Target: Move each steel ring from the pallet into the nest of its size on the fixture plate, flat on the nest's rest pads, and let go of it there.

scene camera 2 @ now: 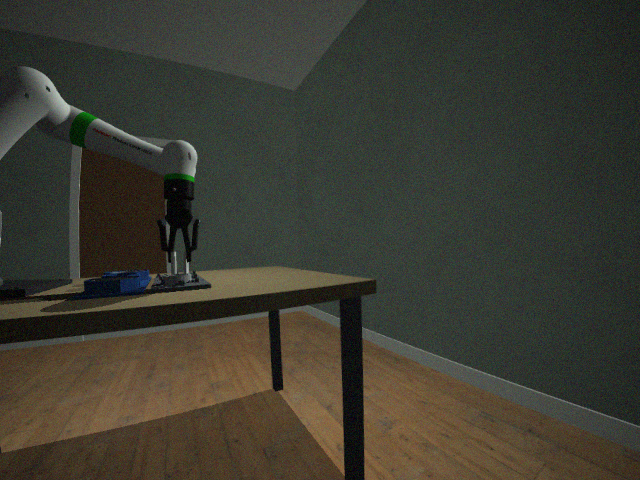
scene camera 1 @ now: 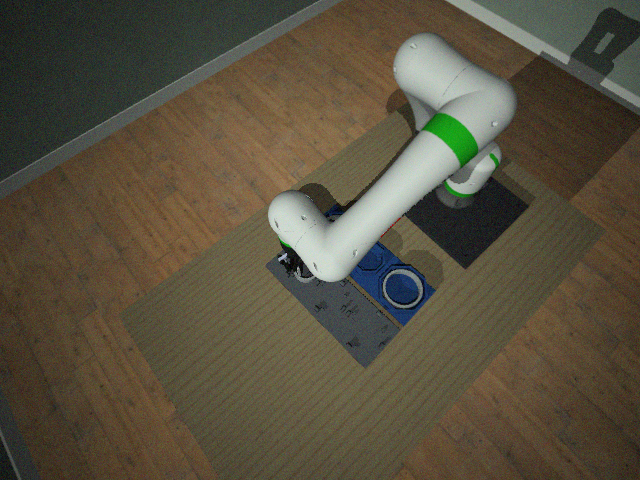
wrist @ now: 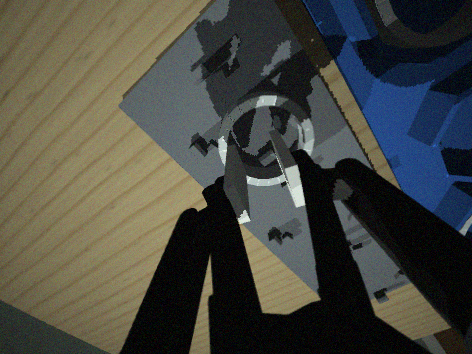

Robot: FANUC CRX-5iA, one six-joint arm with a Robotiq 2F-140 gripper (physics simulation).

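A steel ring lies low on the grey fixture plate, at its far-left end in scene camera 1. Its exact contact with the rest pads is unclear. My gripper is partly open and holds nothing. It points down, with its two pale fingertips over or within the ring's opening; their depth is unclear. A larger ring sits in the near-right pocket of the blue pallet. Another ring shows at the pallet's other end.
Small dark stepped nest supports stand on the plate around and beyond the ring. The pallet lies close alongside the plate, across a narrow strip of wooden table. The arm's forearm hangs over part of the pallet.
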